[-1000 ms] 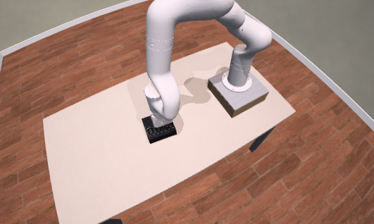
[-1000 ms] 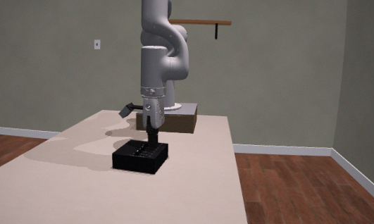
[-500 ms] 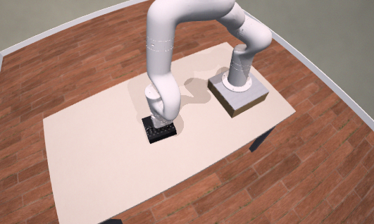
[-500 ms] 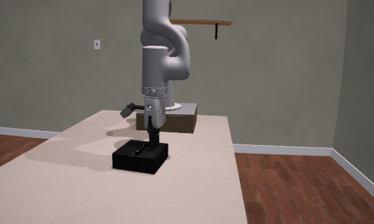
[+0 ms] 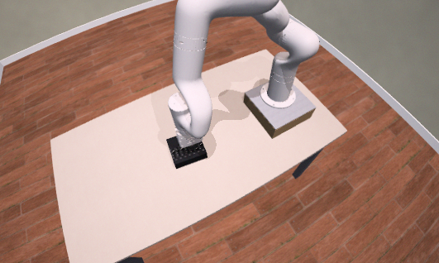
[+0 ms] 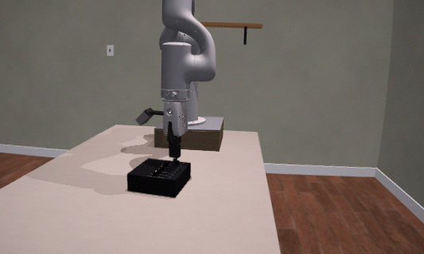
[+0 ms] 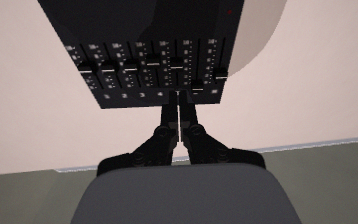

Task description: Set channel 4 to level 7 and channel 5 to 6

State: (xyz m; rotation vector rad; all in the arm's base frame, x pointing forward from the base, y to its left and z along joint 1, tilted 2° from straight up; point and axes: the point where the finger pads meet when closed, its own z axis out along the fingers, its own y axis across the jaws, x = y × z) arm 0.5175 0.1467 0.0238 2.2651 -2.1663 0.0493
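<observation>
My hand is 4 cm above the channel 6 cap and 2 cm past it. Round my hand: channel 5 cap: 4 cm below, 3 cm to the right; channel 4 cap: 4 cm below, 3 cm to the right, 2 cm ahead.
</observation>
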